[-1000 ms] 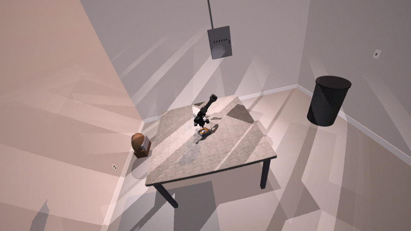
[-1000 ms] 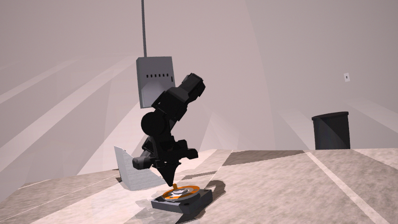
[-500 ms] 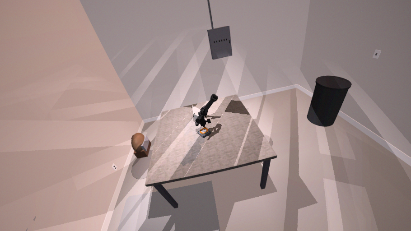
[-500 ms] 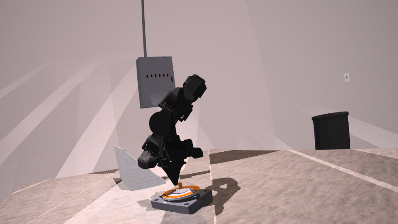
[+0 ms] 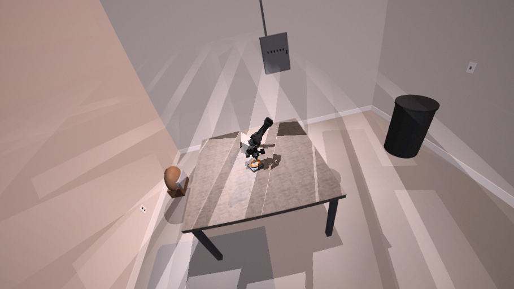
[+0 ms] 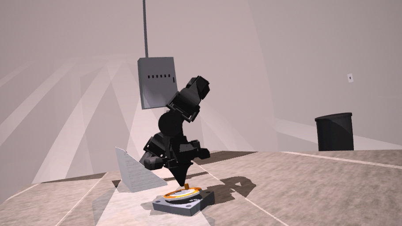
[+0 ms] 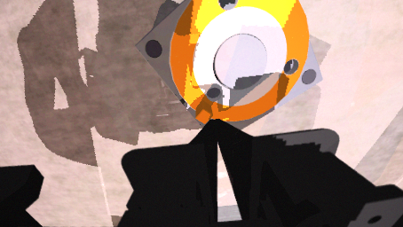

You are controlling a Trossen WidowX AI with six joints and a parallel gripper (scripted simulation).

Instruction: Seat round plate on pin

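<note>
Right now the base is 4 cm ahead of my gripper tip, 3 cm to the right of it and 2 cm below it.
</note>
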